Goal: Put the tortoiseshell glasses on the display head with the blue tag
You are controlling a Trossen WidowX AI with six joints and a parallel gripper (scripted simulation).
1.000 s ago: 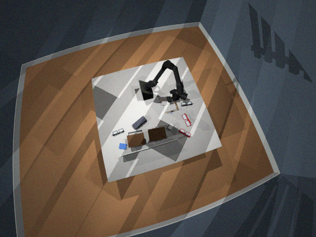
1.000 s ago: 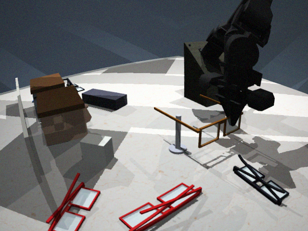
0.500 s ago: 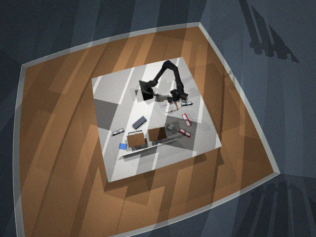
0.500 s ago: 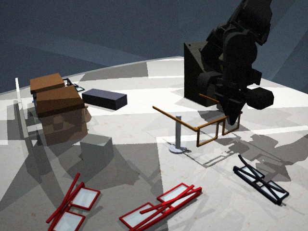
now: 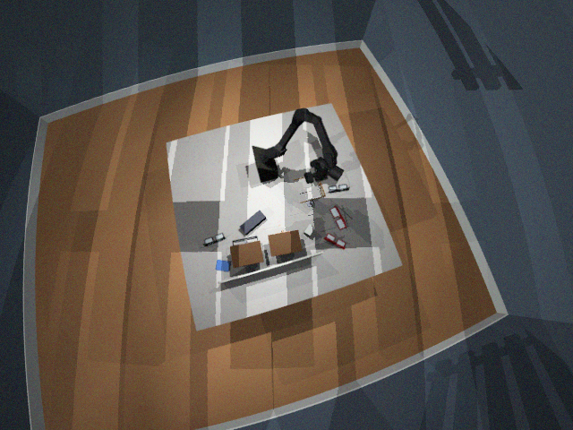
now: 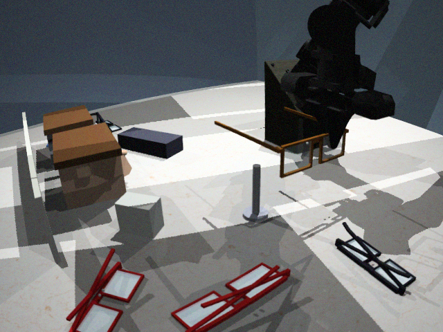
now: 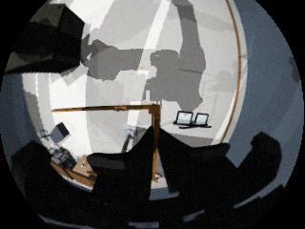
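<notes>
Now: gripper tip 90 mm short of the grey post, 90 mm above it and 70 mm to the left of it. The rest, counted from my gripper tip: white rail (430 mm ahead, 390 mm to the right, 60 mm below); then white cube (270 mm ahead, 120 mm to the right, 90 mm below); then dark case (440 mm to the right, 130 mm ahead, 100 mm below).
</notes>
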